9 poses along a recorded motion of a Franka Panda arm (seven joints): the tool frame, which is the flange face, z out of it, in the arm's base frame.
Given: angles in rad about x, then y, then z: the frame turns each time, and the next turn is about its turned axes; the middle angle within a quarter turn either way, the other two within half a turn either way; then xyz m.
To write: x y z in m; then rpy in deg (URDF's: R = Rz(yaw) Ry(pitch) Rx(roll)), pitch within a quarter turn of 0, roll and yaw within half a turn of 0. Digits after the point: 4 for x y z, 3 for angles.
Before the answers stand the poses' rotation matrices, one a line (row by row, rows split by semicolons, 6 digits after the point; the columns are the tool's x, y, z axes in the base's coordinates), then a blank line. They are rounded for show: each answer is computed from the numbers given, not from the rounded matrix.
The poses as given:
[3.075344, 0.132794, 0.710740, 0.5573, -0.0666, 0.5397]
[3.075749, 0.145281, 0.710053, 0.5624, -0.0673, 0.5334]
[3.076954, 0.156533, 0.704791, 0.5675, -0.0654, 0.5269]
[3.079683, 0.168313, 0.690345, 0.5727, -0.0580, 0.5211]
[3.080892, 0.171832, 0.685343, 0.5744, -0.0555, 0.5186]
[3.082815, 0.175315, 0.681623, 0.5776, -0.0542, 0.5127]
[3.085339, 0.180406, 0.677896, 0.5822, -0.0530, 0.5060]
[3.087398, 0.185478, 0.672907, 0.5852, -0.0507, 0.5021]
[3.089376, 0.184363, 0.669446, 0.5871, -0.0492, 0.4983]
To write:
0.751207 -0.646651 0.132404; -0.644321 -0.761935 -0.065617; 0.143315 -0.036018 -0.989021
0.750339 -0.645007 0.144770; -0.643238 -0.762893 -0.065103; 0.152436 -0.044273 -0.987321
0.752434 -0.639954 0.155895; -0.638851 -0.766680 -0.063804; 0.160353 -0.051585 -0.985711
0.760131 -0.627804 0.167519; -0.627592 -0.776149 -0.060996; 0.168314 -0.058769 -0.983980
0.762800 -0.623617 0.170988; -0.623742 -0.779341 -0.059770; 0.170531 -0.061060 -0.983459
0.764648 -0.620397 0.174418; -0.621010 -0.781666 -0.057843; 0.172223 -0.064086 -0.982971
0.766253 -0.616977 0.179429; -0.618306 -0.783989 -0.055312; 0.174796 -0.068559 -0.982215
0.768600 -0.612572 0.184416; -0.614535 -0.787091 -0.053239; 0.177765 -0.072411 -0.981405
0.770876 -0.610035 0.183320; -0.612203 -0.789034 -0.051308; 0.175946 -0.072677 -0.981713

[0.5573, -0.0666, 0.5397, -177.914, -8.240, -40.620]
[0.5624, -0.0673, 0.5334, -177.433, -8.768, -40.605]
[0.5675, -0.0654, 0.5269, -177.004, -9.227, -40.333]
[0.5727, -0.0580, 0.5211, -176.582, -9.690, -39.544]
[0.5744, -0.0555, 0.5186, -176.447, -9.819, -39.273]
[0.5776, -0.0542, 0.5127, -176.270, -9.917, -39.082]
[0.5822, -0.0530, 0.5060, -176.007, -10.067, -38.901]
[0.5852, -0.0507, 0.5021, -175.780, -10.240, -38.644]
[0.5871, -0.0492, 0.4983, -175.766, -10.134, -38.455]

